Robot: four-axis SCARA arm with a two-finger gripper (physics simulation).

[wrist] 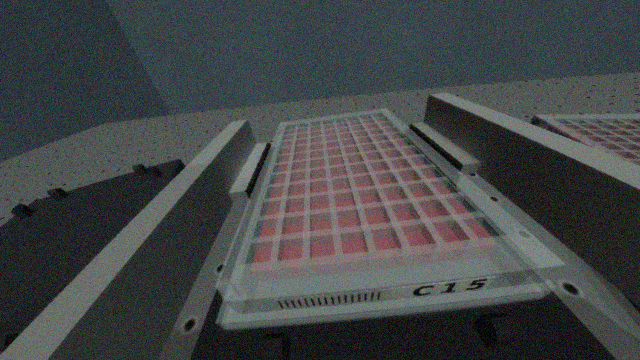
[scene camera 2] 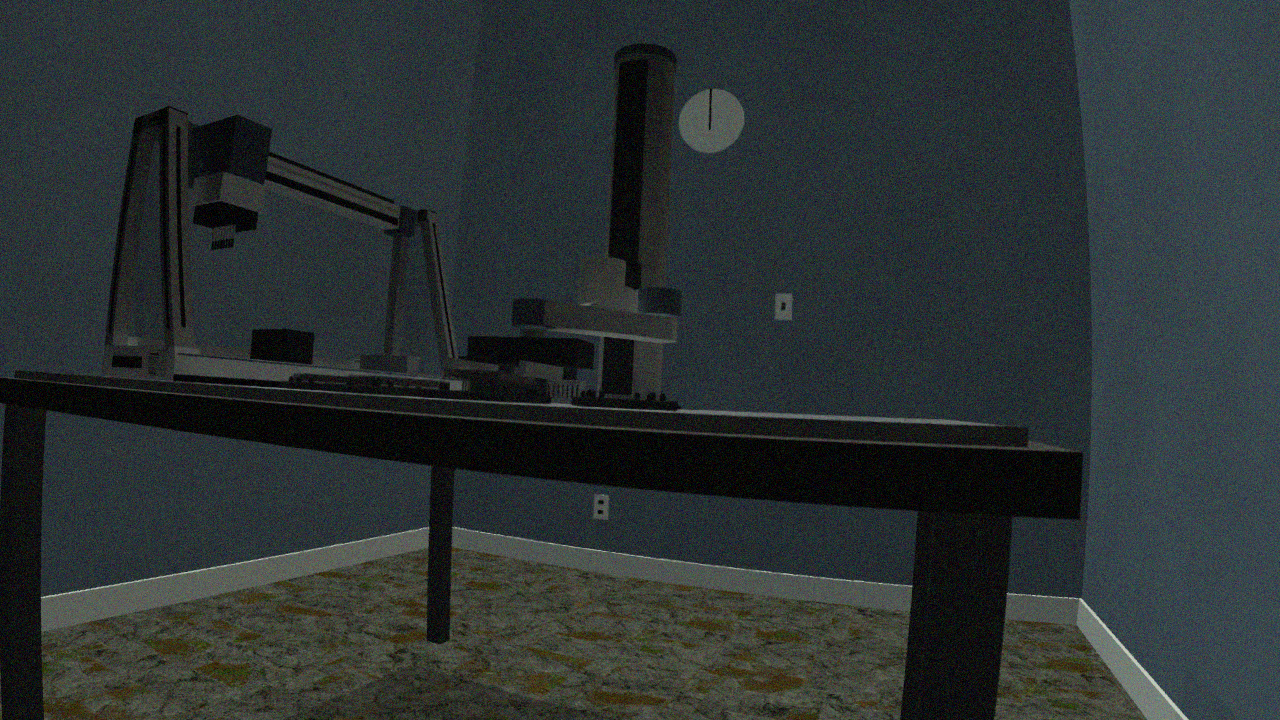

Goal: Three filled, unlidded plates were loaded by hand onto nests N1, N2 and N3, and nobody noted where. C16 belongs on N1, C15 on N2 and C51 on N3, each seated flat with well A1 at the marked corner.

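Frame: origin at the arm's base, x back, y down, z right, level; metres.
Seen in the pictures: gripper, fingertip midpoint: (wrist: 337, 124) (scene camera 2: 485, 366).
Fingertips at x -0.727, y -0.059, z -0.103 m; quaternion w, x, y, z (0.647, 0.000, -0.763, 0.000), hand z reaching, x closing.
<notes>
Pixels of each thing's top centre, then the offset from my fingertips to it. "pt": a spot on its surface instead.
- label C15 at a spot on its surface: (wrist: 350, 200) pt dx +0.052, dy +0.011, dz +0.007 m
- second red-filled plate at a spot on its surface: (wrist: 605, 132) pt dx -0.017, dy +0.022, dz +0.158 m
- dark base at its top centre: (wrist: 33, 233) (scene camera 2: 621, 391) dx +0.066, dy +0.025, dz -0.173 m
- black box at a spot on its surface: (scene camera 2: 281, 344) pt dx +0.162, dy -0.041, dz +0.635 m
A clear plate with red-filled wells and the label C15 (wrist: 350, 200) sits between the fingers in the wrist view. My gripper (wrist: 337, 124) is shut on it, with a pad against each long side. The plate has no lid and looks level. A dark surface with small dark corner pieces shows beneath its labelled end; whether the plate touches it cannot be told. Part of a second red-filled plate (wrist: 605, 132) shows at the right edge, its label not visible. Nest marks and the A1 corner cannot be read. In the scene view the gripper is too dark to make out.
In the wrist view, a dark base (wrist: 65, 240) with small knobs lies left of the left finger. In the scene view, the arm's column (scene camera 2: 657, 179) stands at the back of the table (scene camera 2: 805, 465). A gantry frame (scene camera 2: 174, 250) and a black box (scene camera 2: 281, 344) stand left.
</notes>
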